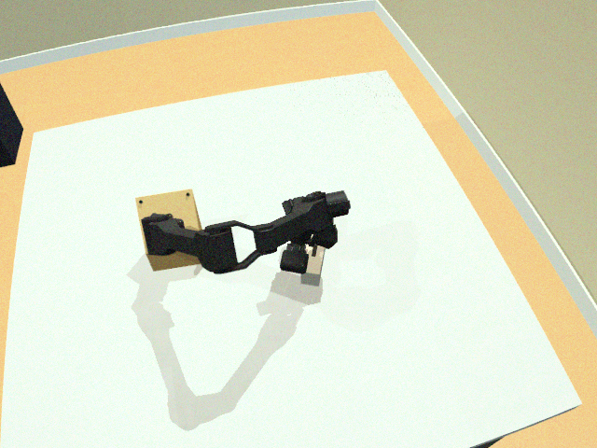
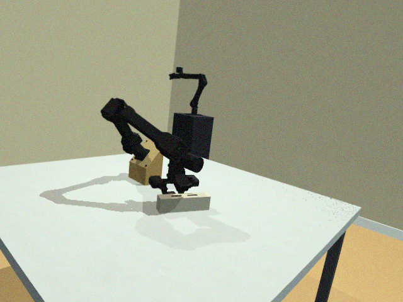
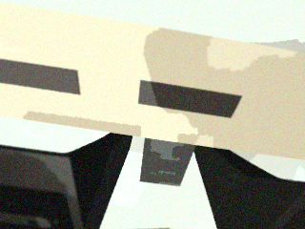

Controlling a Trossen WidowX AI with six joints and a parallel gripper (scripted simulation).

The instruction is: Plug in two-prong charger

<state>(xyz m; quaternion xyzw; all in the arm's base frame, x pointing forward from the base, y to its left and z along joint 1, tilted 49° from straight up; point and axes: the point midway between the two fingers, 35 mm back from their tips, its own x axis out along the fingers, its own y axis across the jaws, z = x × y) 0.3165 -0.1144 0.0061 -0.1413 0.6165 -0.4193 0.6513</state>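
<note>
My gripper tip is now 1 cm short of the grey charger, 1 cm to the left of it and 1 cm below it.
</note>
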